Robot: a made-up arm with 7 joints. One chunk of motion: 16 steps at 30 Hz.
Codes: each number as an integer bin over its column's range. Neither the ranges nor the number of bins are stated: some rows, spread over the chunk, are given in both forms.
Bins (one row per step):
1: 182 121 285 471 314 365 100
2: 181 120 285 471 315 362 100
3: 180 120 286 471 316 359 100
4: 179 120 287 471 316 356 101
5: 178 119 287 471 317 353 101
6: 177 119 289 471 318 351 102
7: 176 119 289 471 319 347 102
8: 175 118 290 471 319 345 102
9: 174 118 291 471 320 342 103
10: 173 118 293 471 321 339 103
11: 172 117 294 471 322 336 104
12: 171 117 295 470 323 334 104
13: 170 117 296 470 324 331 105
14: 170 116 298 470 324 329 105
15: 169 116 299 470 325 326 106
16: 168 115 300 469 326 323 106
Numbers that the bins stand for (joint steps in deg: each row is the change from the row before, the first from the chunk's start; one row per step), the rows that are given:
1: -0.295 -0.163 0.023 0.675 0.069 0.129 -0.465
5: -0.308 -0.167 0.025 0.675 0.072 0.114 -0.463
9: -0.321 -0.169 0.028 0.675 0.076 0.102 -0.458
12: -0.331 -0.171 0.031 0.672 0.079 0.092 -0.456
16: -0.341 -0.175 0.035 0.668 0.083 0.079 -0.451
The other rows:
2: -0.298 -0.165 0.023 0.675 0.070 0.125 -0.465
3: -0.301 -0.165 0.024 0.675 0.071 0.122 -0.465
4: -0.305 -0.165 0.025 0.675 0.071 0.118 -0.463
6: -0.311 -0.167 0.026 0.675 0.073 0.112 -0.460
7: -0.314 -0.167 0.026 0.675 0.075 0.107 -0.460
8: -0.318 -0.169 0.027 0.675 0.075 0.105 -0.460
10: -0.324 -0.169 0.029 0.675 0.077 0.098 -0.458
11: -0.328 -0.171 0.030 0.675 0.078 0.095 -0.456
13: -0.334 -0.171 0.032 0.672 0.080 0.089 -0.453
14: -0.334 -0.173 0.033 0.672 0.080 0.086 -0.453
15: -0.338 -0.173 0.034 0.672 0.082 0.083 -0.451

